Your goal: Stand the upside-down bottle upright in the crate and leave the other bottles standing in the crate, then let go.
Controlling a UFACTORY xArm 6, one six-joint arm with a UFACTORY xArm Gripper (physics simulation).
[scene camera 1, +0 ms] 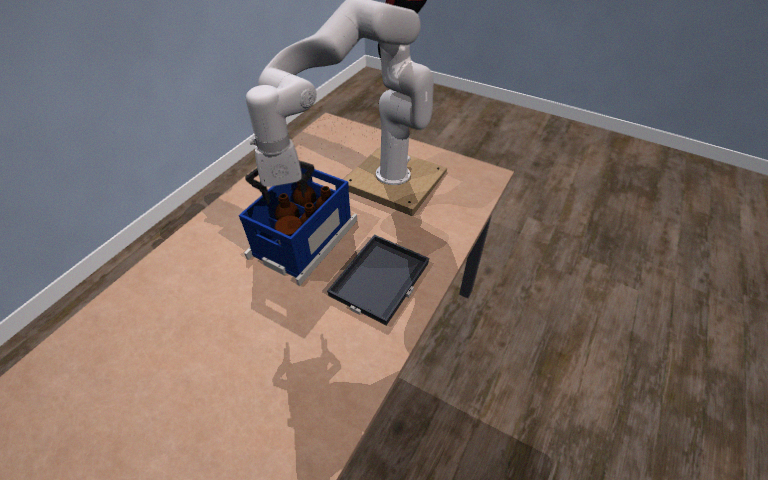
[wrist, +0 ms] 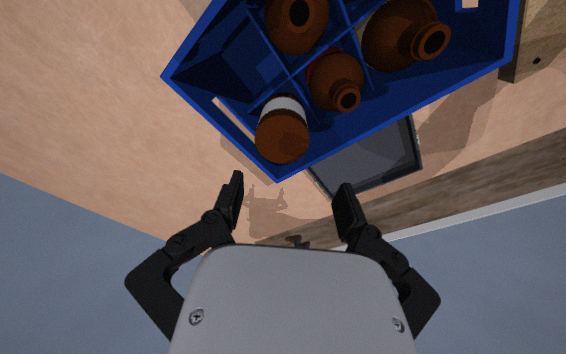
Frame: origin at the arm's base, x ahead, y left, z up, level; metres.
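Where they show: gripper, fingertip midpoint: (scene camera 1: pixel 285 197) (wrist: pixel 290 187); arm's base at its link origin: (scene camera 1: pixel 393 174).
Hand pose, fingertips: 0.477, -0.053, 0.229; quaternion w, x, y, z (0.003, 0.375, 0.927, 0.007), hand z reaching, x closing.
Note:
Things, the pixels of their top centre, and the offset from my fingertips, as dx, dy, dz. "pt": a spot on its surface instead.
- upside-down brown bottle at its top centre: (wrist: pixel 281 142) (scene camera 1: pixel 288 224) +0.013, +0.000, -0.090
- blue crate at its top centre: (wrist: pixel 329 65) (scene camera 1: pixel 295 197) -0.076, -0.045, -0.078
- dark shallow tray at a spot on its surface: (scene camera 1: pixel 376 277) pt -0.058, +0.237, -0.248
The upside-down brown bottle (scene camera 1: pixel 288 225) (wrist: pixel 282 135) stands base up in the corner compartment of the blue crate (scene camera 1: pixel 283 257) (wrist: pixel 440 90), at the near end in the scene view. Its white label band shows in the wrist view. Other brown bottles (scene camera 1: pixel 286 208) (wrist: pixel 335 82) stand neck up in neighbouring compartments. The compartment beside the upside-down bottle, at the crate's left, holds no bottle. My gripper (scene camera 1: pixel 287 195) (wrist: pixel 290 187) is open and empty, over the crate in the scene view. I cannot tell whether its fingertips are below the rim.
A dark shallow tray (scene camera 1: pixel 376 277) (wrist: pixel 370 155) lies on the table to the right of the crate. Pale rails (scene camera 1: pixel 328 249) lie along the crate's foot. My arm's base stands on a wooden board (scene camera 1: pixel 421 189) (wrist: pixel 545 45) behind the crate.

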